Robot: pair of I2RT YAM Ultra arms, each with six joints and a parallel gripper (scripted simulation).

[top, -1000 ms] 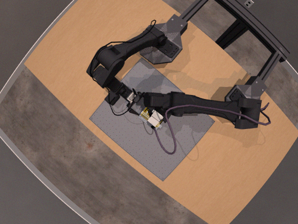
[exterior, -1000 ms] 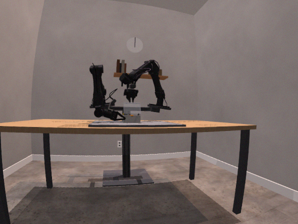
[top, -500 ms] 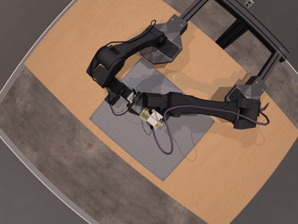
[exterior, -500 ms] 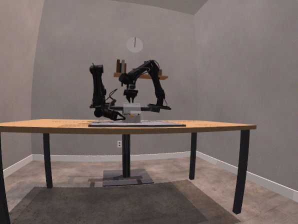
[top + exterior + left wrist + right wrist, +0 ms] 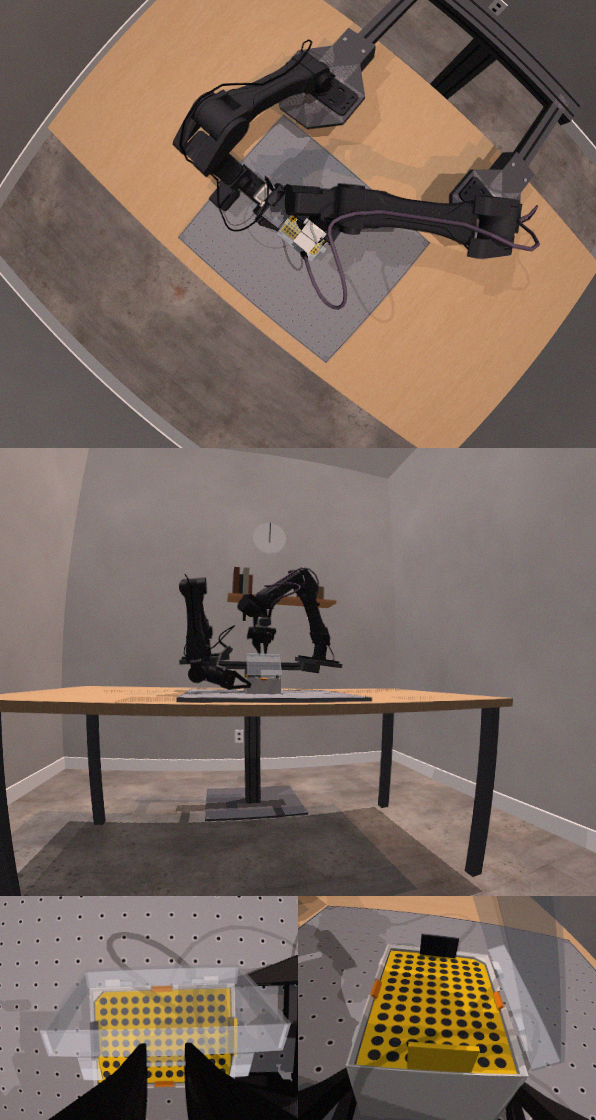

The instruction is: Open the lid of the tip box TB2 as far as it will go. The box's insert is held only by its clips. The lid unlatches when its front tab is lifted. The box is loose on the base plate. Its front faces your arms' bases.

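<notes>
Right now my right hand is 50 mm to the right of the holed insert and 30 mm below it. Also, from my right hand: tip box 50 mm to the left, 30 mm above.
</notes>
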